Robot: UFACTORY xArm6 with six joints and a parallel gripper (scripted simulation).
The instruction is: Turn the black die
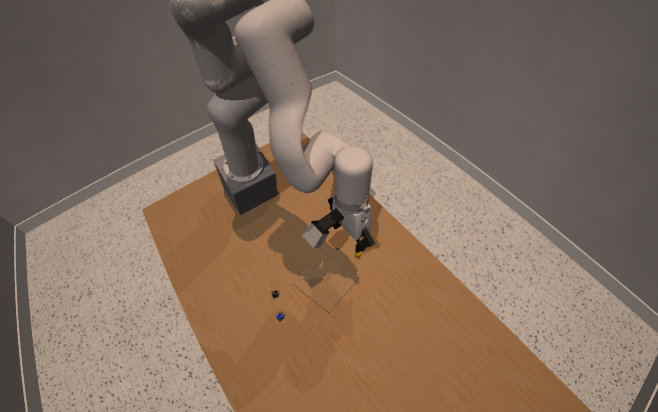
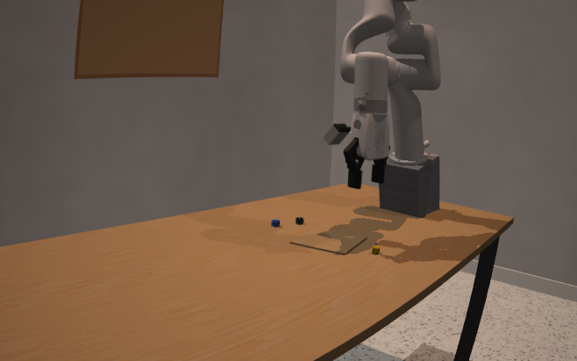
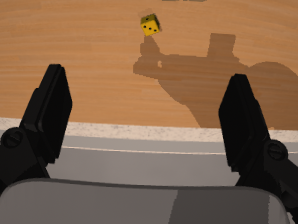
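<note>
Right now the black die is 20 mm behind my hand, 240 mm to the right of it and 150 mm below it. Also, from my hand: yellow die (10 mm behind, 40 mm to the left, 150 mm below); then tan mat (20 mm ahead, 90 mm to the right, 160 mm below); then blue die (50 mm ahead, 250 mm to the right, 150 mm below).
</note>
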